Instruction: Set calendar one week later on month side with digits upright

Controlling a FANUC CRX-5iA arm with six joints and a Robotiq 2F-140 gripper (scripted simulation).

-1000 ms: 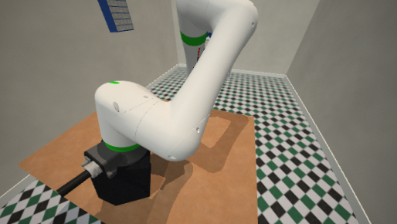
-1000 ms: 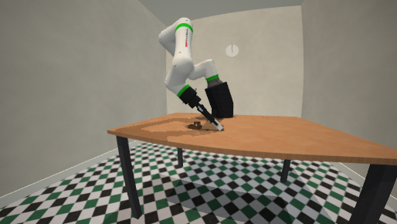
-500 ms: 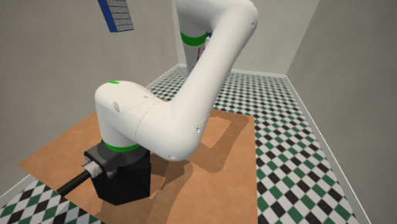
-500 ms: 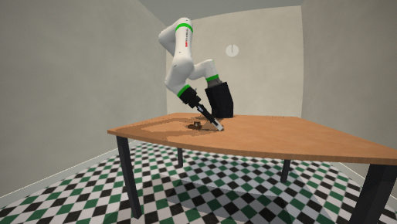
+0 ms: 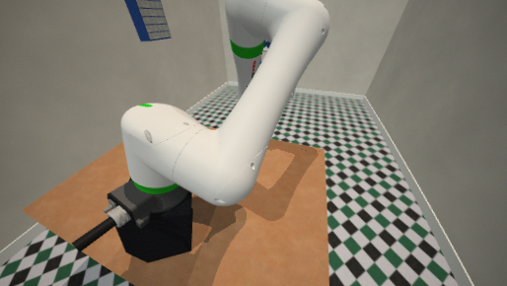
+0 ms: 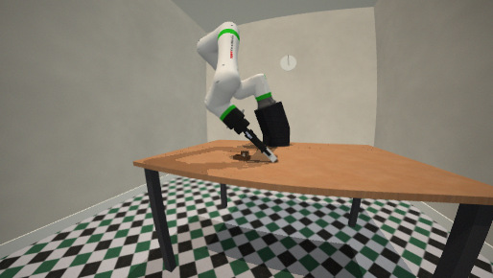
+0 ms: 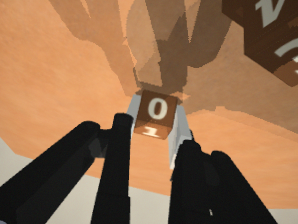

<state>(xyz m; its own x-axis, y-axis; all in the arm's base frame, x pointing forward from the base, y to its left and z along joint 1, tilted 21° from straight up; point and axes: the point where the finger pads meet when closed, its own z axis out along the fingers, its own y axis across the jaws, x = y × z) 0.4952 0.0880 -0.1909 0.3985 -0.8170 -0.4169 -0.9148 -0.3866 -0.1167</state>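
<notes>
The brown cube lies 1 cm behind my hand, 2 cm to the left of it and 2 cm below it. Also, from my hand: brown calendar tray 14 cm to the right, 3 cm below.
</notes>
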